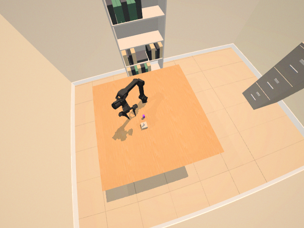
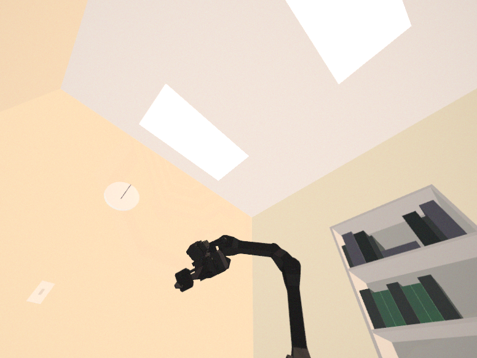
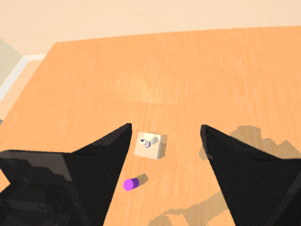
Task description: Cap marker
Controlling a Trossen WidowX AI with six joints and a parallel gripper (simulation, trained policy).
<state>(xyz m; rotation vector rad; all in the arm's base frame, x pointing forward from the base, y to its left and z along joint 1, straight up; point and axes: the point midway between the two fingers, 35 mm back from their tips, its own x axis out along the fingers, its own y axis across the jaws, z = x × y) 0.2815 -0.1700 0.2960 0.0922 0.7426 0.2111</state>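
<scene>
My gripper tip is now 250 mm above the purple cap, 100 mm to the right of it and 90 mm past it.
</scene>
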